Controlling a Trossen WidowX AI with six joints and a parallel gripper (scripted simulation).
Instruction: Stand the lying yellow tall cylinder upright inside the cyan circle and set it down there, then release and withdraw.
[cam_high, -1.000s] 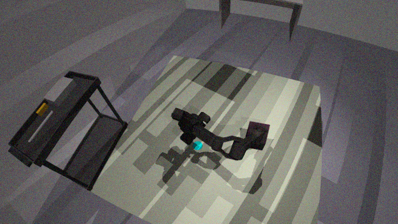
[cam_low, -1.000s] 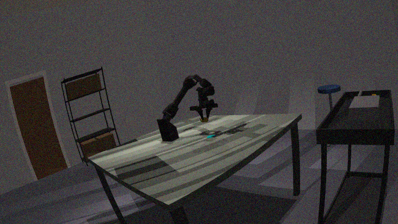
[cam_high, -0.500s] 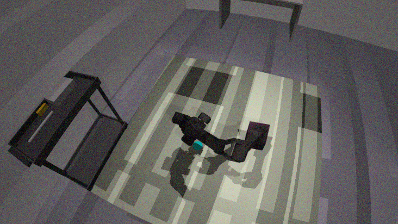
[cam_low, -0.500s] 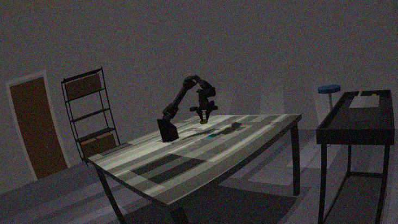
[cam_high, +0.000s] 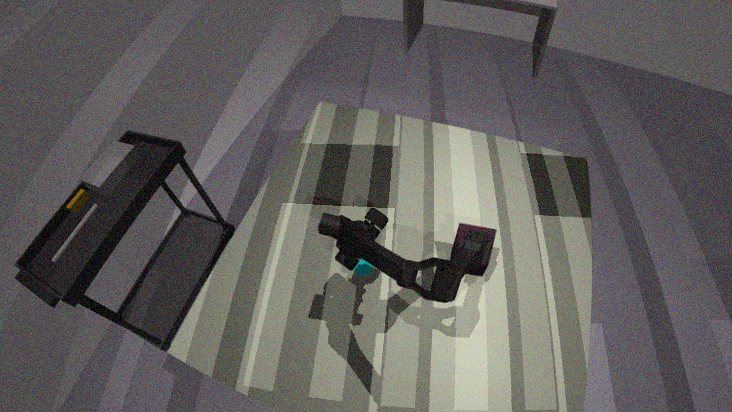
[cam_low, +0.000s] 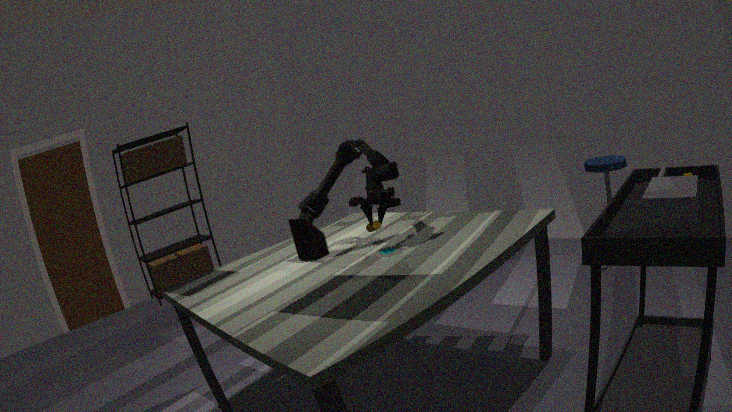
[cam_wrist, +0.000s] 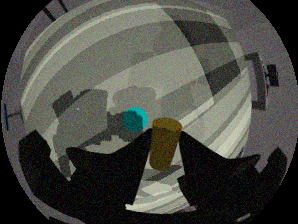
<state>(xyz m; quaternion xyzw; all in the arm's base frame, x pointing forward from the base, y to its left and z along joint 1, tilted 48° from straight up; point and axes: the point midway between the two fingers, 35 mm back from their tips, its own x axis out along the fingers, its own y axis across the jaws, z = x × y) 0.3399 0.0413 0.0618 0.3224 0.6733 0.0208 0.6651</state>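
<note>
The cyan circle lies 3 cm to the left of my gripper tip and 11 cm below it. The rest, counted from my gripper tip: yellow tall cylinder (2 cm behind, 1 cm to the left, 1 cm below).
</note>
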